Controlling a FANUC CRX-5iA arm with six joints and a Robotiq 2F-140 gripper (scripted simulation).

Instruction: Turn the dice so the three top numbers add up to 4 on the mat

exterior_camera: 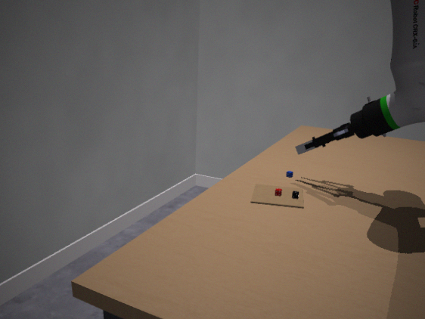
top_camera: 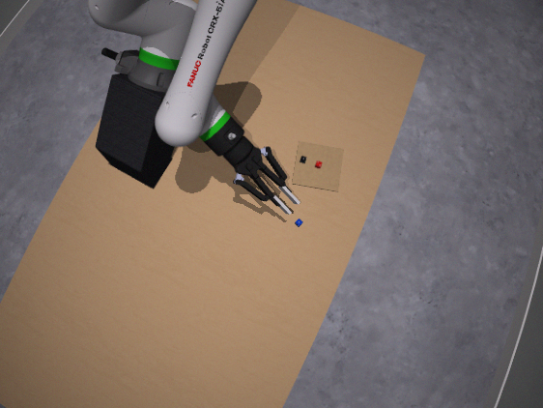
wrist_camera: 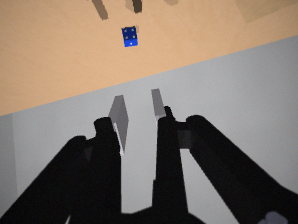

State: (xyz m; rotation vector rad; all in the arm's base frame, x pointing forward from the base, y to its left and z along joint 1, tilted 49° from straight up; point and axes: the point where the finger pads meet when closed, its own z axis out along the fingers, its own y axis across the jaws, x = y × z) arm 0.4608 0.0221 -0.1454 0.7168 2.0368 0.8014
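The blue die is 6 cm ahead of my hand, 1 cm to the right of it and 10 cm below it. Round my hand: red die 3 cm ahead, 17 cm to the left, 10 cm below; black die 2 cm behind, 17 cm to the left, 10 cm below; tan mat 3 cm ahead, 17 cm to the left, 11 cm below.
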